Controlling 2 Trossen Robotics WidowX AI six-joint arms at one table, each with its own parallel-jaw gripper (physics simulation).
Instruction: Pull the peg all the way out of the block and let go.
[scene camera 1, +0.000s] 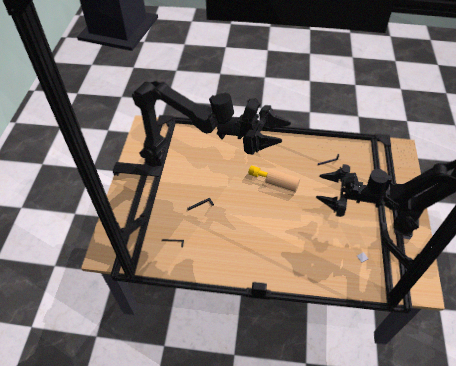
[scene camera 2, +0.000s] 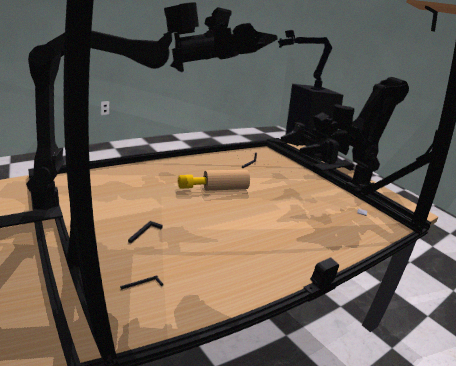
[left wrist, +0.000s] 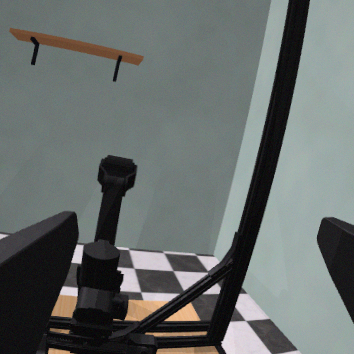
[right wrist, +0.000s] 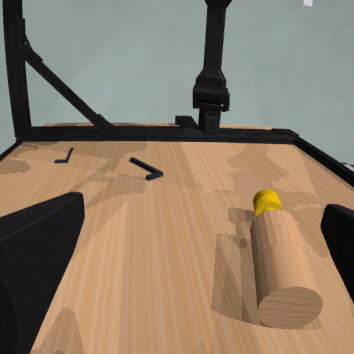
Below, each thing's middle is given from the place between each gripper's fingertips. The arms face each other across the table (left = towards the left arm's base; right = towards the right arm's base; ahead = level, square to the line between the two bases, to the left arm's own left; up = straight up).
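My right hand is 140 mm above the wooden cylinder block (scene camera 2: 216, 179), and it's 130 mm to the right of the block and 90 mm short of it.
As for my left hand, that's 410 mm above the wooden cylinder block and 140 mm short of it.
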